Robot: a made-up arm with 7 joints.
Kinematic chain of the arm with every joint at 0, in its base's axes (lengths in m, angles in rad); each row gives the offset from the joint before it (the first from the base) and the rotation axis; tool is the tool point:
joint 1: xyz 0 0 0.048 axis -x
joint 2: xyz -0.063 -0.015 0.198 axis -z
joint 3: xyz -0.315 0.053 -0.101 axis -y
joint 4: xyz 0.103 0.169 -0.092 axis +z
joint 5: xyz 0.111 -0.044 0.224 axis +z
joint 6: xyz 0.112 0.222 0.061 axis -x
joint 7: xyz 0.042 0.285 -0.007 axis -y
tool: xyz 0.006 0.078 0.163
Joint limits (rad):
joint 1: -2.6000..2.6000
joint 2: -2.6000..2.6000
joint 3: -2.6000..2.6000
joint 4: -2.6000..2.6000
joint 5: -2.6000..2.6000
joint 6: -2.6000..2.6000
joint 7: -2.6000..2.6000
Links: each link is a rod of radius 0.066 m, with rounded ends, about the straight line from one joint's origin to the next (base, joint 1, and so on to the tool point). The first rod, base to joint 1, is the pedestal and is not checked.
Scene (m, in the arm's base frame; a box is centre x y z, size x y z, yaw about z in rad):
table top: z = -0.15
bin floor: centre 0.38 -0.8 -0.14 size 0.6 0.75 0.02 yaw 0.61
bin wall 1: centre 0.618 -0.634 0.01 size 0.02 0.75 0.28 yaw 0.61
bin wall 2: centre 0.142 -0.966 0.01 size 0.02 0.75 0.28 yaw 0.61
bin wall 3: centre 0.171 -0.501 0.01 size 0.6 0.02 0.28 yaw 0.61
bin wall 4: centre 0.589 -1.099 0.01 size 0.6 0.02 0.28 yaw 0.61
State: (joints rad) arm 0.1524 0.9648 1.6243 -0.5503 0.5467 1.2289 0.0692
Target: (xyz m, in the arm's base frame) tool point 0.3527 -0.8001 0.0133
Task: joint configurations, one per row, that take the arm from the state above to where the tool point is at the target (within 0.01 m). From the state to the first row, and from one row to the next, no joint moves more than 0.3 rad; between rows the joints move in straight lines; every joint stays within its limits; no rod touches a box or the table.
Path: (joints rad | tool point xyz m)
1: -0.0307 1.2373 1.5386 -0.5263 0.4655 1.1514 0.0247 | 0.4577 0.3928 0.5184
2: -0.2138 1.5099 1.4528 -0.5022 0.3843 1.0740 -0.0198 | 0.5618 0.1297 0.5795
3: -0.3969 1.7824 1.3671 -0.4782 0.3031 0.9965 -0.0643 | 0.6076 -0.1635 0.5510
4: -0.5800 2.0549 1.2814 -0.4542 0.2218 0.9191 -0.1088 | 0.5869 -0.4420 0.4311
5: -0.7631 2.3275 1.1957 -0.4302 0.1406 0.8416 -0.1533 | 0.4992 -0.6636 0.2394
6: -0.9462 2.6000 1.1099 -0.4061 0.0594 0.7642 -0.1978 | 0.3527 -0.8001 0.0133

